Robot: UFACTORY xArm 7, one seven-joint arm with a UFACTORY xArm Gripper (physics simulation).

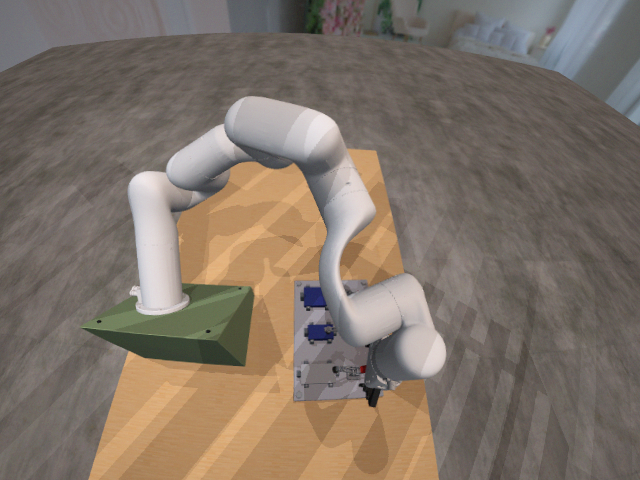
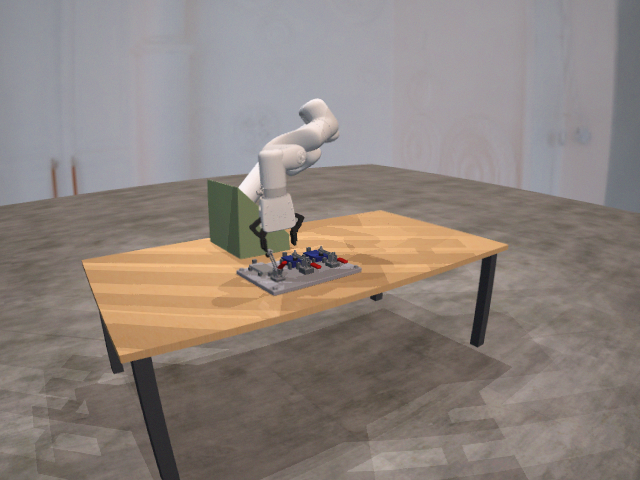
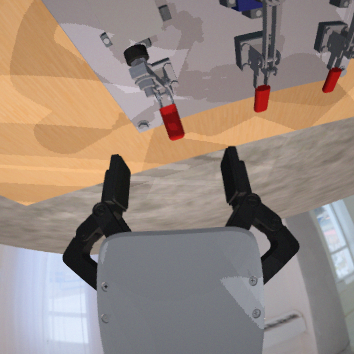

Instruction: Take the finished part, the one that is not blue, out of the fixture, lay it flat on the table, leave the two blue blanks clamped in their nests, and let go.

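Where they show: gripper, fingertip midpoint: (image 1: 368,366) (image 2: 279,247) (image 3: 173,158); arm's base at its link origin: (image 1: 163,304).
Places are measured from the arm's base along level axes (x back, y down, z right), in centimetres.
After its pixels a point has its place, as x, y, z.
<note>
The grey finished part (image 1: 317,373) @(-38.6, 14.0, 10.6) (image 2: 263,268) @(-40.5, 14.0, 11.0) (image 3: 127,15) @(-40.9, 14.0, 10.5) lies in the end nest of the grey fixture plate (image 1: 320,352) @(-39.3, 15.6, 4.7) (image 2: 320,277) @(-53.8, 15.6, -2.2) (image 3: 212,92) @(-52.7, 15.6, 3.9). Its toggle clamp is swung up, with the black tip (image 1: 336,369) @(-42.9, 8.1, 10.4) (image 3: 136,54) @(-42.5, 8.1, 10.2) raised and the red handle (image 1: 362,368) @(-49.8, 10.4, 9.7) (image 2: 282,265) @(-51.9, 9.8, 10.3) (image 3: 172,122) @(-50.6, 9.6, 9.7) tilted. Two blue blanks sit in the other nests, the larger (image 1: 314,296) @(-36.9, 13.5, -11.2) (image 2: 314,255) @(-39.2, 13.5, -9.6) and the smaller (image 1: 320,332) @(-39.0, 13.0, -0.2) (image 2: 291,260) @(-40.9, 13.0, 0.7) (image 3: 247,5) @(-42.3, 13.0, 0.5); the smaller one's clamp arm lies down over it. My gripper (image 2: 280,248) @(-50.0, 4.7, 10.1) (image 3: 173,158) @(-50.0, 4.7, 10.1) is open and empty, above and outboard of the raised clamp's handle.
The middle clamp's red handle (image 2: 315,265) @(-53.1, 11.6, -0.8) (image 3: 261,98) @(-51.9, 11.4, -1.1) and the far clamp's red handle (image 2: 342,260) @(-52.5, 12.1, -11.7) (image 3: 331,80) @(-51.3, 11.9, -11.8) point towards the near table edge. The green base block (image 1: 170,330) @(-8.5, -8.3, 8.3) (image 2: 224,222) @(-5.8, 5.6, 10.0) stands behind the fixture. The wooden table (image 1: 170,423) @(-1.8, 17.1, 25.9) (image 2: 170,310) @(-50.6, 17.1, 46.3) extends around the plate.
</note>
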